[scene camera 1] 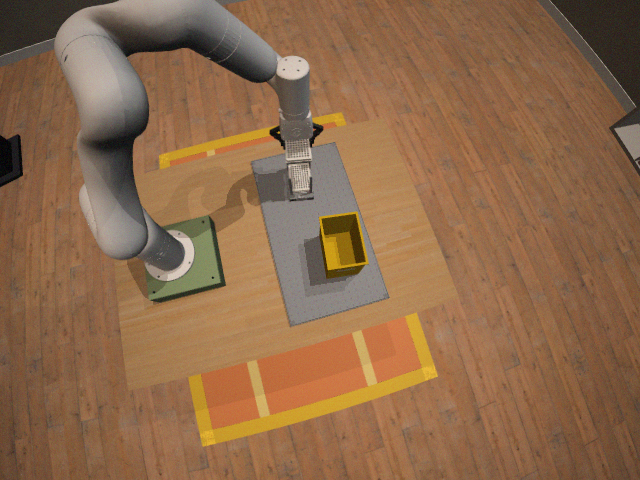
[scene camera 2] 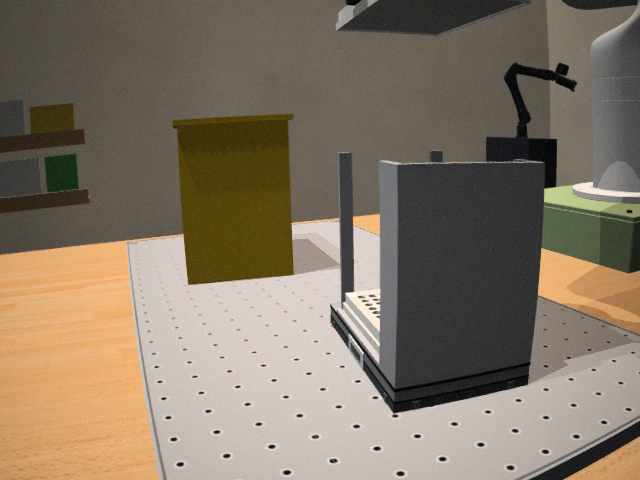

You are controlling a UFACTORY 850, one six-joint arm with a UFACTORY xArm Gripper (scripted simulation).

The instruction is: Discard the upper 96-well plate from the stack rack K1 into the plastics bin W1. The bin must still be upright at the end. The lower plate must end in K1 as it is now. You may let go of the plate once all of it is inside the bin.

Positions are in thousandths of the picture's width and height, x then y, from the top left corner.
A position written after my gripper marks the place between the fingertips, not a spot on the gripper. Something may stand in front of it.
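Note:
My gripper (scene camera 1: 465,303), plus a yellow plastics bin W1 (scene camera 1: 537,514). In scene camera 2, the yellow plastics bin W1 (scene camera 2: 366,359) again.

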